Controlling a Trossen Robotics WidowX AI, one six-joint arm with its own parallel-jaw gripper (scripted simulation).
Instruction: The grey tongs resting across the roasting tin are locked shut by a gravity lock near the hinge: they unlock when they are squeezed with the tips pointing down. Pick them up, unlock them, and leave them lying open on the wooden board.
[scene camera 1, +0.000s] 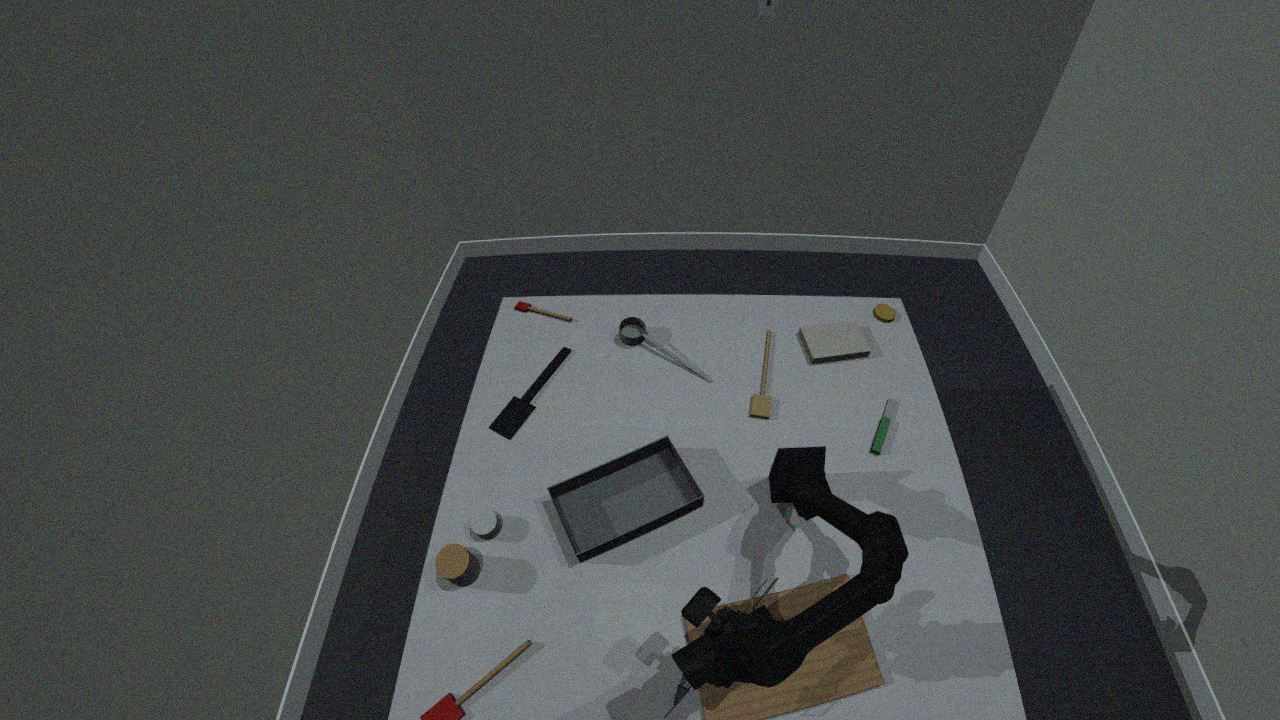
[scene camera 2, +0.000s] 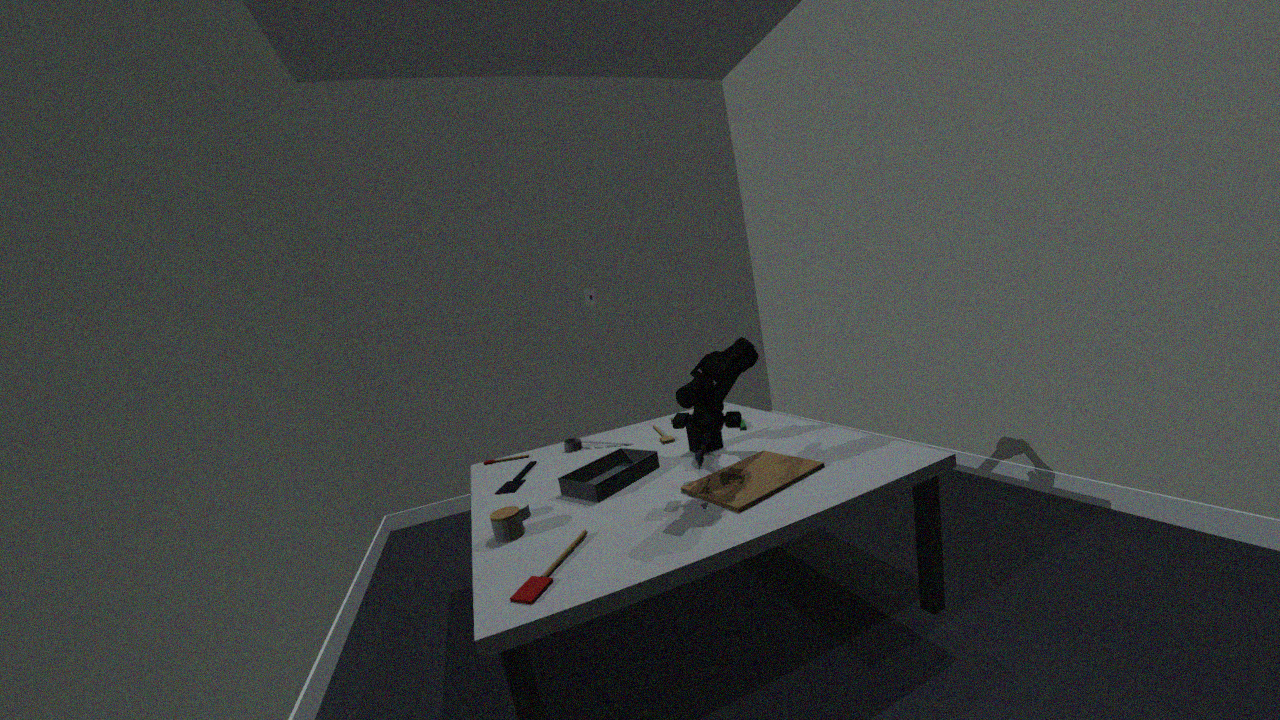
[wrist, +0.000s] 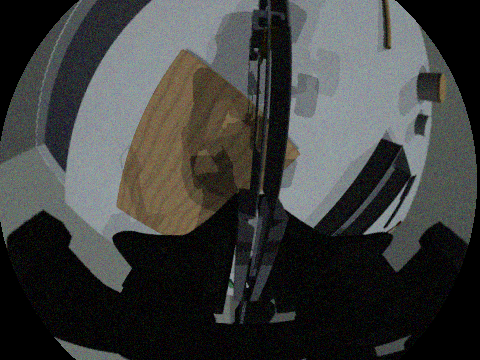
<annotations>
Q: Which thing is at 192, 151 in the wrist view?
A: A wooden board.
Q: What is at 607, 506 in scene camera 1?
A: A dark roasting tin.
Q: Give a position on a red spatula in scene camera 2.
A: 535, 586
</annotations>
